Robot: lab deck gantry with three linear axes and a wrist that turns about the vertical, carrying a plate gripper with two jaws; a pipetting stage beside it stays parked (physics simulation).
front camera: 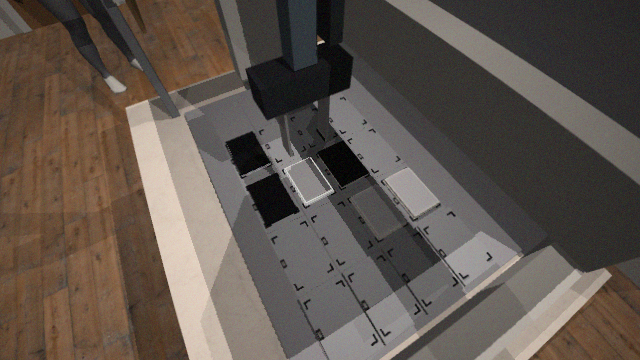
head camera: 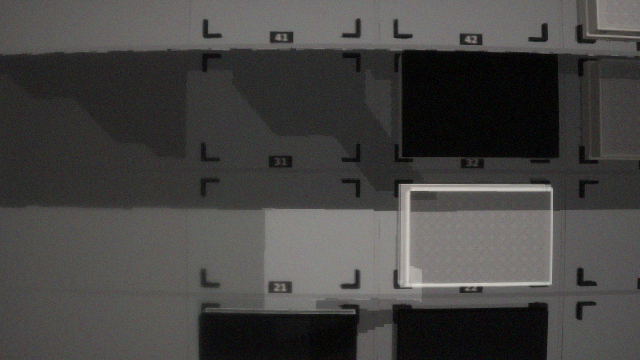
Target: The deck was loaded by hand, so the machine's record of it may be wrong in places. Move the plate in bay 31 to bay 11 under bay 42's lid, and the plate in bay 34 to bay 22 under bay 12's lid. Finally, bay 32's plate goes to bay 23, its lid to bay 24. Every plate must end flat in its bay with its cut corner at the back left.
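Places are measured from the robot's base along level axes (x ahead, y left, z up), in metres.
Pixels of known places: gripper, fingertip midpoint: (front camera: 305,142); robot's base at its link origin: (front camera: 226,145).
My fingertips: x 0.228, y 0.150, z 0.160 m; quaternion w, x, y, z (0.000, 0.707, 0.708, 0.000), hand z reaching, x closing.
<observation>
For each thing: its top centre in the pictures, then the offset to it from my fingertips. "spot": a spot on its surface instead.
- clear-rimmed pale plate at its top centre: (head camera: 481,237) (front camera: 308,178) 0.000 m ahead, 0.000 m left, 0.146 m down
- grey-looking plate at its top centre: (front camera: 378,209) 0.164 m ahead, 0.107 m left, 0.146 m down
- raised pale rim at a spot on its surface: (front camera: 165,220) spot: 0.085 m back, 0.369 m right, 0.170 m down
The gripper (front camera: 306,145) is open and empty, its two jaws hanging above the deck behind bay 22; its jaws do not show in the head view. A clear-rimmed pale plate (front camera: 308,181) (head camera: 480,240) lies flat in bay 22, without a dark lid. A black lid (front camera: 248,152) (head camera: 278,336) covers the plate in bay 11, whose pale edge shows. A black lid (front camera: 273,200) (head camera: 472,334) lies in bay 12. A black lid (front camera: 343,163) (head camera: 480,104) tops bay 32, with a thin pale edge at its left. Cut corners are too unclear to tell.
A grey-looking plate (front camera: 378,214) (head camera: 620,110) lies shaded in bay 33. A pale plate (front camera: 412,192) (head camera: 620,15) lies in bay 43. Black corner marks frame the bays. A raised pale rim (front camera: 165,220) borders the deck, and a large dark beam (front camera: 450,100) stands to the right.
</observation>
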